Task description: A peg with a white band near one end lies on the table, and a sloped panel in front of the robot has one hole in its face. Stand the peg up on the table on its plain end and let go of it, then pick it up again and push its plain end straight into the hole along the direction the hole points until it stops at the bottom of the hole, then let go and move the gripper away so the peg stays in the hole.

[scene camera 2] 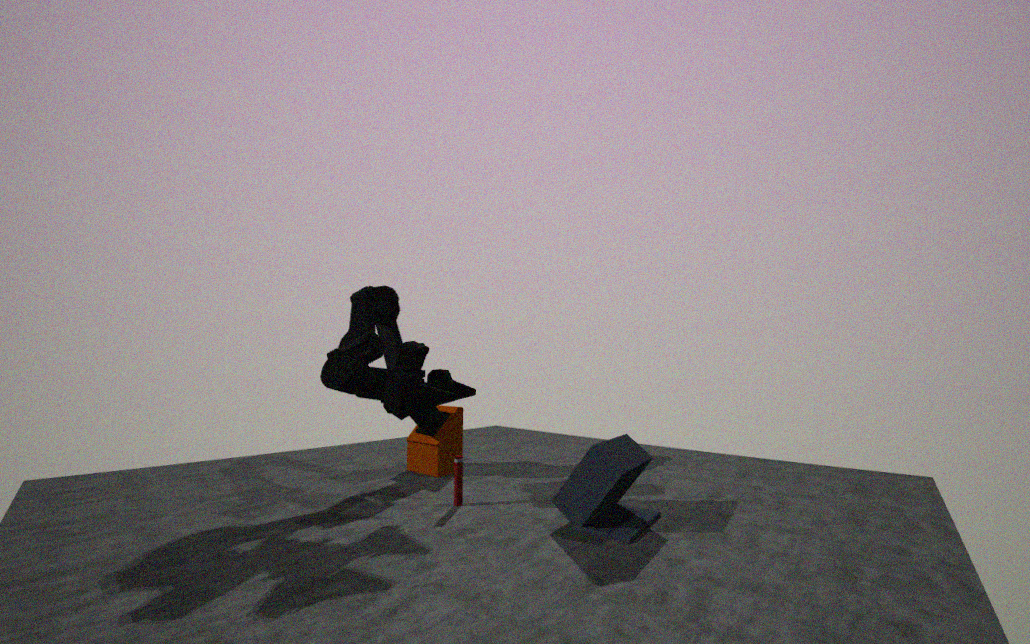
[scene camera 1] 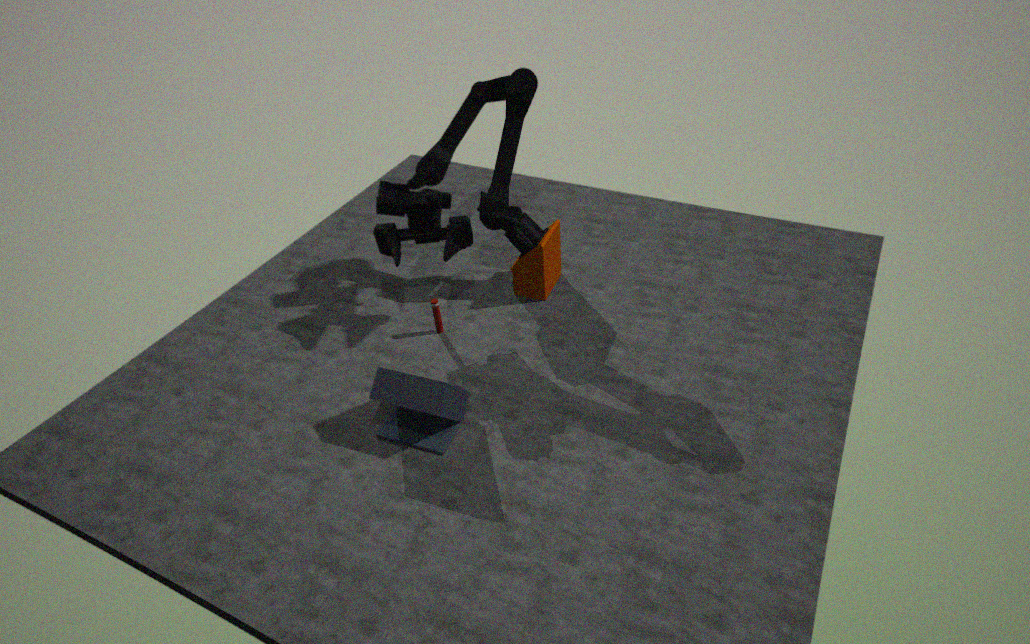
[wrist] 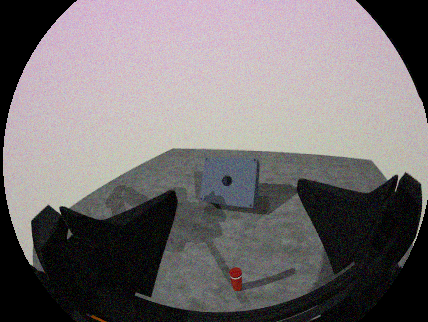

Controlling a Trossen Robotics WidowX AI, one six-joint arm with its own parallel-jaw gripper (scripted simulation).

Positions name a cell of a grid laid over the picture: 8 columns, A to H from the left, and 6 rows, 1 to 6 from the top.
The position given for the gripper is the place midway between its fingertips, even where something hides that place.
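Labels:
Visibility of the gripper: scene camera 1 (D3), scene camera 2 (D4), the wrist view (E4).

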